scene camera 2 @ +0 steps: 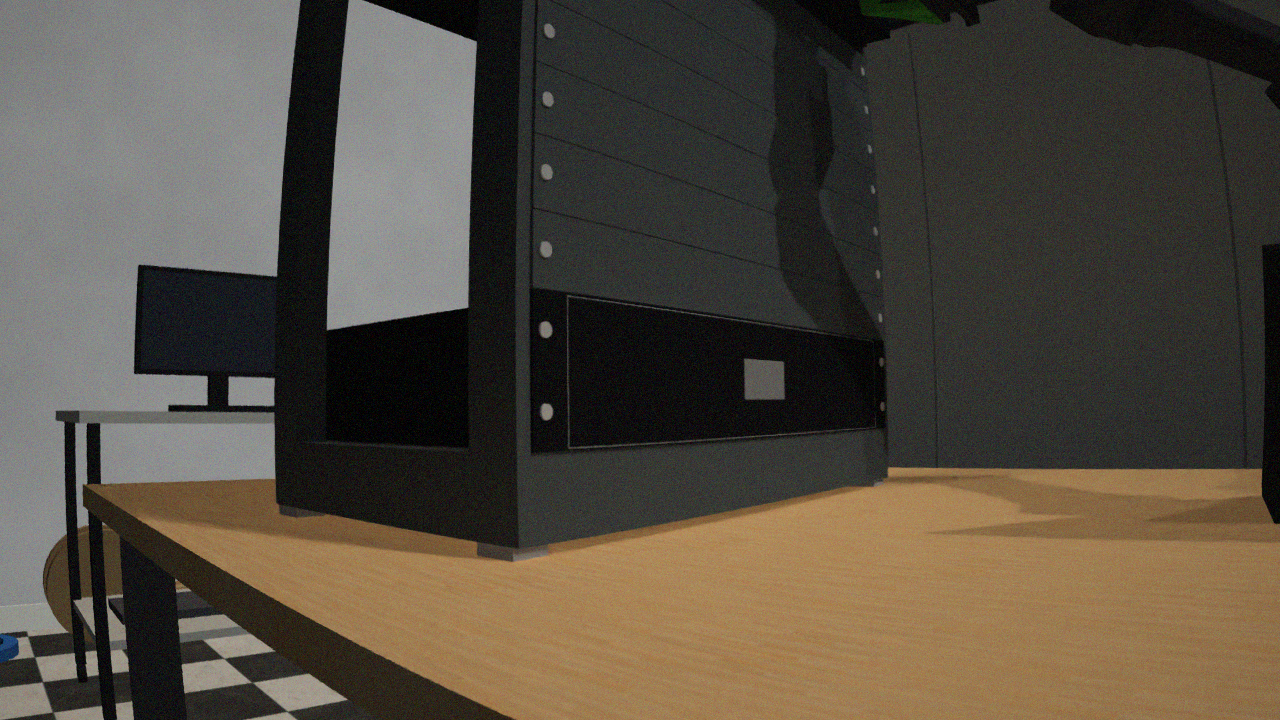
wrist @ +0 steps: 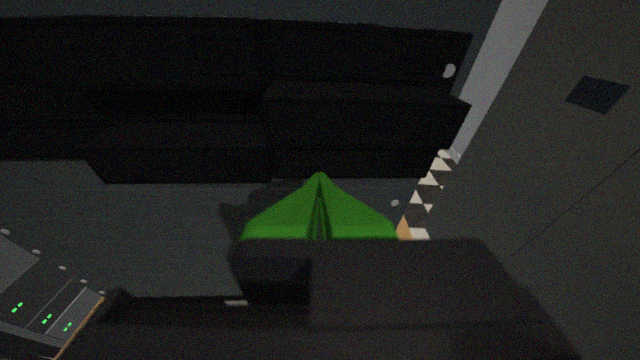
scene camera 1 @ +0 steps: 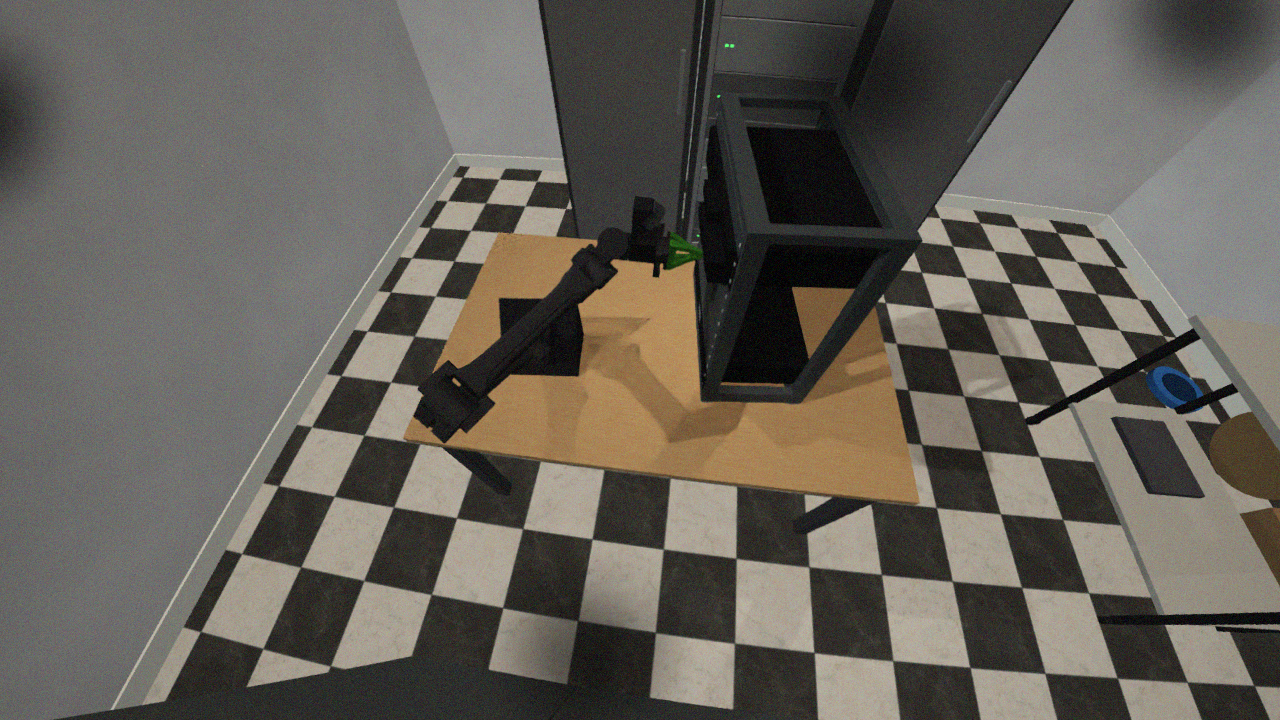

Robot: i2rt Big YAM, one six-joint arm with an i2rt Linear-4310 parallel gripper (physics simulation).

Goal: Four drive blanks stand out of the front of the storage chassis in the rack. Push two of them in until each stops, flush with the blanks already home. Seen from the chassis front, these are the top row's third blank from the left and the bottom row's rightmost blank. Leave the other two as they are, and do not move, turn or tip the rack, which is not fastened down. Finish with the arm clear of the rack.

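Places are measured from the arm's base along level axes (x left, y back, z up), in metres.
Where they show: gripper, fingertip midpoint: (scene camera 2: 861, 8) (wrist: 319, 180) (scene camera 1: 703, 255).
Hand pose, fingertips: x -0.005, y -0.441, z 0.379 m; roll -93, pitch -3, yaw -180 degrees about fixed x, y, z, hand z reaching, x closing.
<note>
Things, the pixels of their top centre, and the offset from my fingertips. "pt": a spot on its surface instead. Level surfaces: height alone.
- storage chassis, surface spot: (wrist: 125, 50) pt dx +0.088, dy +0.005, dz +0.073 m
- dark block, surface spot: (wrist: 185, 165) pt dx +0.082, dy +0.008, dz +0.014 m
- wooden table, surface height: dz -0.461 m
The rack (scene camera 1: 832, 235) (scene camera 2: 496, 268) stands upright on the table. The storage chassis (scene camera 1: 713, 234) (wrist: 125, 50) is a black unit high on its front; it is above the top edge of the scene camera 2 view. In the wrist view, a dark block of blanks (wrist: 365, 125) stands out at the right, and another dark block (wrist: 185, 165) stands out lower left of it. Single blanks and their depths are hard to tell. My gripper (scene camera 1: 699, 253) (scene camera 2: 881, 10) (wrist: 319, 180) is shut and empty. Its green tips are close to the chassis front, by the right block's lower edge; contact cannot be told.
Grey filler panels (scene camera 2: 662, 170) cover the rack front below the chassis, with a black unit (scene camera 2: 653, 376) near the bottom. The wooden table (scene camera 1: 805, 456) (scene camera 2: 805, 608) carries the arm's black base (scene camera 1: 559, 349). Tall dark cabinets (scene camera 1: 617, 116) stand behind.
</note>
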